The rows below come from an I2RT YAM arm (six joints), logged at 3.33 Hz.
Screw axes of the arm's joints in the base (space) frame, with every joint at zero. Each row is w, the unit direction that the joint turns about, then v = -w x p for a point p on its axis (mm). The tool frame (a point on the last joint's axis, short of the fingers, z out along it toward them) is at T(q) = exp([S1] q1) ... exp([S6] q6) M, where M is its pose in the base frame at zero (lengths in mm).
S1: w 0 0 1 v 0.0 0.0 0.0
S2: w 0 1 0 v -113.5 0.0 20.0
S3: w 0 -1 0 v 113.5 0.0 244.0
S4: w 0 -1 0 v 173.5 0.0 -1.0
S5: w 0 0 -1 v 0.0 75.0 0.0
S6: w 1 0 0 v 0.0 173.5 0.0
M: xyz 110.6 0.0 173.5 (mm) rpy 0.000 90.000 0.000 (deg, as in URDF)
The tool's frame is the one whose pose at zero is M.
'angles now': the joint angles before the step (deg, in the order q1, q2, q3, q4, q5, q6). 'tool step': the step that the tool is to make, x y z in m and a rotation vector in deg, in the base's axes. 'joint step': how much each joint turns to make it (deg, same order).
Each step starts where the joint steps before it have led.
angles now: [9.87, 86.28, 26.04, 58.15, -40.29, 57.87]
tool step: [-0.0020, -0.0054, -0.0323, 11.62, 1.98, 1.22]
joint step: [-1.21, 14.57, -4.29, 29.24, -1.80, 15.84]
